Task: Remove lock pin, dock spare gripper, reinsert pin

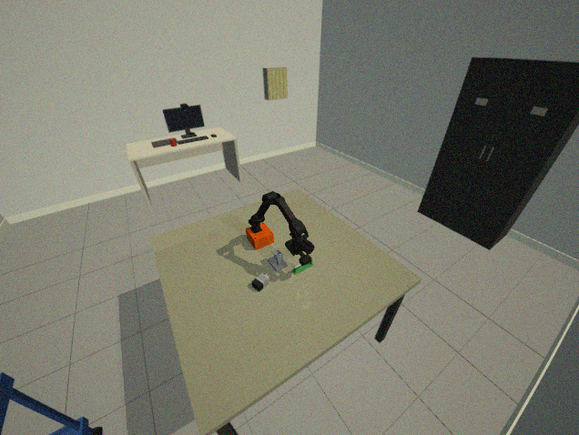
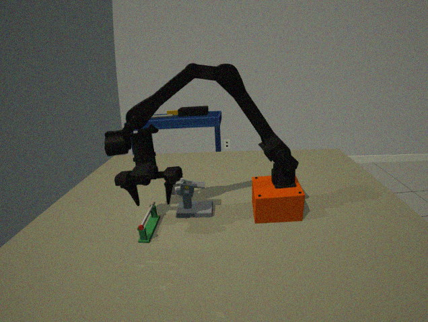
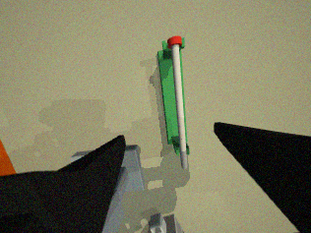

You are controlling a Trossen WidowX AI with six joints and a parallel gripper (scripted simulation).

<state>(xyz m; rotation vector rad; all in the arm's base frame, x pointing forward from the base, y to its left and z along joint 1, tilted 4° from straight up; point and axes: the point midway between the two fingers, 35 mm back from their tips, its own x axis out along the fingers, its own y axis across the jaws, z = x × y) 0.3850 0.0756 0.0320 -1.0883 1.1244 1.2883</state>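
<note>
Right now the green cradle is 2 cm ahead of my gripper tip, 2 cm to the left of it and 4 cm below it. Round my gripper tip: socket 10 cm behind, 8 cm to the right, 2 cm below; spare gripper 2 cm behind, 23 cm to the right, 5 cm below.
</note>
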